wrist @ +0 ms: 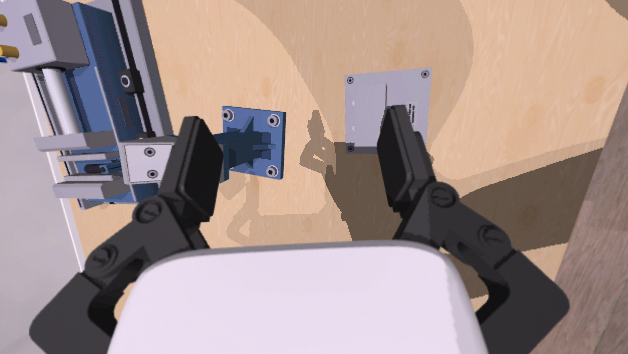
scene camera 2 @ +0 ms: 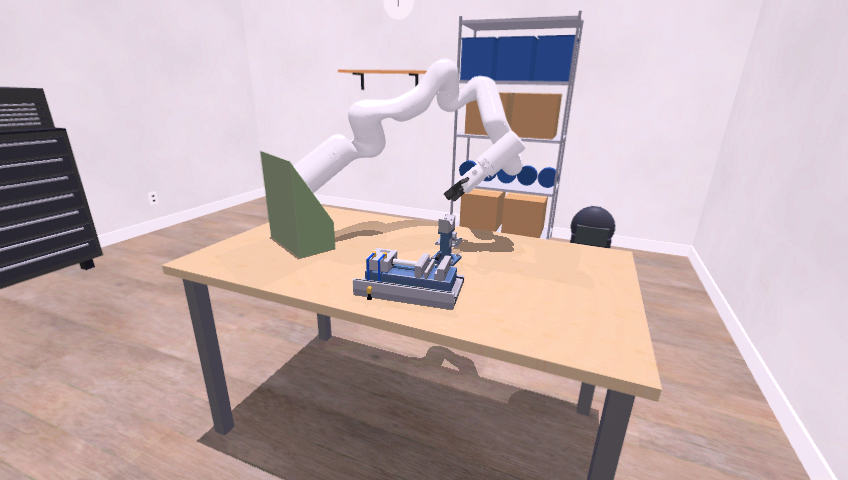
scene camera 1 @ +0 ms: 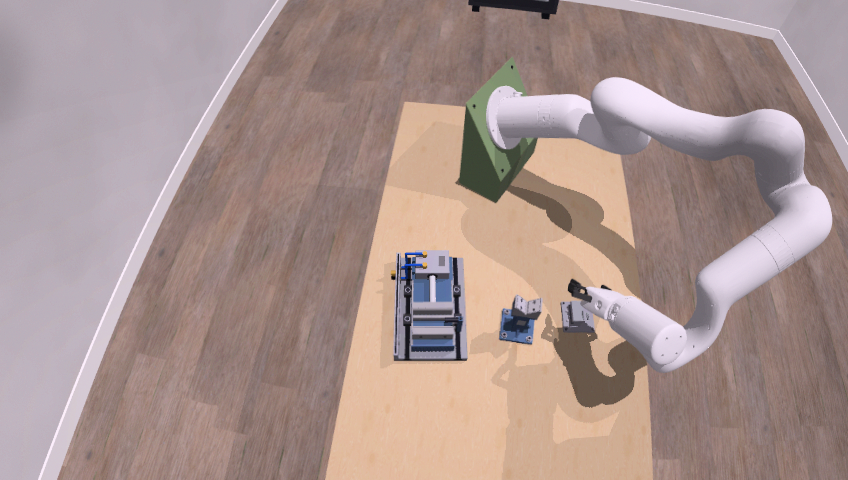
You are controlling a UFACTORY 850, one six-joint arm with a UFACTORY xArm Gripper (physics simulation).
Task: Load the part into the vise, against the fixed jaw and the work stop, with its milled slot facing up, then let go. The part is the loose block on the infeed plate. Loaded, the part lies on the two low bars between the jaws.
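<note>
The part (scene camera 1: 579,311) (wrist: 369,117) is a grey block on the light grey infeed plate (scene camera 1: 565,324) (wrist: 419,87). It blends with the plate in the wrist view, and I cannot make out its slot. My gripper (scene camera 1: 589,287) (scene camera 2: 455,190) (wrist: 297,130) is open and empty, above the plate area; in the wrist view its right finger covers part of the plate. The vise (scene camera 1: 433,288) (scene camera 2: 410,279) (wrist: 97,85) has a movable jaw (scene camera 1: 433,307) (wrist: 75,141) and a fixed jaw (scene camera 1: 432,333) (wrist: 82,190) standing apart. The dark work stop (scene camera 1: 454,320) is at the gap's right end.
A blue stand (scene camera 1: 517,327) (scene camera 2: 445,240) (wrist: 276,150) with a grey angled top (scene camera 1: 527,306) (scene camera 2: 446,223) (wrist: 148,162) rises between the vise and the infeed plate. The green arm base (scene camera 1: 496,160) (scene camera 2: 297,208) stands toward the back of the table (scene camera 1: 410,416) (scene camera 2: 535,309).
</note>
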